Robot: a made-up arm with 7 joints. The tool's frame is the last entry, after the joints.
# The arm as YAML. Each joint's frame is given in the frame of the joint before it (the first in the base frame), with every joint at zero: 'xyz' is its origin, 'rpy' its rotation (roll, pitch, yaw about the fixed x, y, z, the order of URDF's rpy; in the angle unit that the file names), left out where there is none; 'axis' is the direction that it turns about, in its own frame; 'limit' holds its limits. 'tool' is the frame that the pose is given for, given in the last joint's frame.
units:
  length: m
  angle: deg
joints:
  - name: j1
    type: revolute
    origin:
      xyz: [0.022, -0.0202, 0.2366]
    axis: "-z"
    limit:
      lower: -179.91
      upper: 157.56
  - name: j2
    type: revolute
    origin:
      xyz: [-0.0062, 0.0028, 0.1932]
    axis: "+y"
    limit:
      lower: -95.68
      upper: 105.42
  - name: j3
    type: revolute
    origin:
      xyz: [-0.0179, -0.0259, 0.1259]
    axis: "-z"
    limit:
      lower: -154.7
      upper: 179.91
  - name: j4
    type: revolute
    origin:
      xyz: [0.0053, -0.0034, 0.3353]
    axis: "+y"
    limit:
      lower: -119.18
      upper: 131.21
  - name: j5
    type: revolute
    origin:
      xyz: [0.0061, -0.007, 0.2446]
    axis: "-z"
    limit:
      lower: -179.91
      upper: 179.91
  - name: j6
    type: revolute
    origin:
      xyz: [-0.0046, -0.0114, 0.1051]
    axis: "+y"
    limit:
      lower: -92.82
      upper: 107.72
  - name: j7
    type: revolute
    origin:
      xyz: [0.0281, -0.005, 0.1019]
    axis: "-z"
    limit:
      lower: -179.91
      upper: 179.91
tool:
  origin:
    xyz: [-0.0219, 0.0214, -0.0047]
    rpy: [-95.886, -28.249, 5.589]
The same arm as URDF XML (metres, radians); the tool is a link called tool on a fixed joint. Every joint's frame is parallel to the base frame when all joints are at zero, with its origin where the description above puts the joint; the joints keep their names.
<robot name="arm">
  <joint name="j1" type="revolute">
    <parent link="base"/>
    <child link="link1"/>
    <origin xyz="0.022 -0.0202 0.2366" rpy="0 0 0"/>
    <axis xyz="0 0 -1"/>
    <limit lower="-3.14" upper="2.7499"/>
  </joint>
  <joint name="j2" type="revolute">
    <parent link="link1"/>
    <child link="link2"/>
    <origin xyz="-0.0062 0.0028 0.1932" rpy="0 0 0"/>
    <axis xyz="0 1 0"/>
    <limit lower="-1.6699" upper="1.8399"/>
  </joint>
  <joint name="j3" type="revolute">
    <parent link="link2"/>
    <child link="link3"/>
    <origin xyz="-0.0179 -0.0259 0.1259" rpy="0 0 0"/>
    <axis xyz="0 0 -1"/>
    <limit lower="-2.7" upper="3.14"/>
  </joint>
  <joint name="j4" type="revolute">
    <parent link="link3"/>
    <child link="link4"/>
    <origin xyz="0.0053 -0.0034 0.3353" rpy="0 0 0"/>
    <axis xyz="0 1 0"/>
    <limit lower="-2.0801" upper="2.29"/>
  </joint>
  <joint name="j5" type="revolute">
    <parent link="link4"/>
    <child link="link5"/>
    <origin xyz="0.0061 -0.007 0.2446" rpy="0 0 0"/>
    <axis xyz="0 0 -1"/>
    <limit lower="-3.14" upper="3.14"/>
  </joint>
  <joint name="j6" type="revolute">
    <parent link="link5"/>
    <child link="link6"/>
    <origin xyz="-0.0046 -0.0114 0.1051" rpy="0 0 0"/>
    <axis xyz="0 1 0"/>
    <limit lower="-1.62" upper="1.8801"/>
  </joint>
  <joint name="j7" type="revolute">
    <parent link="link6"/>
    <child link="link7"/>
    <origin xyz="0.0281 -0.005 0.1019" rpy="0 0 0"/>
    <axis xyz="0 0 -1"/>
    <limit lower="-3.14" upper="3.14"/>
  </joint>
  <joint name="tool_fixed" type="fixed">
    <parent link="link7"/>
    <child link="tool"/>
    <origin xyz="-0.0219 0.0214 -0.0047" rpy="-1.6735 -0.493 0.0975"/>
  </joint>
  <link name="base"/>
  <link name="link1"/>
  <link name="link2"/>
  <link name="link3"/>
  <link name="link4"/>
  <link name="link5"/>
  <link name="link6"/>
  <link name="link7"/>
  <link name="tool"/>
</robot>

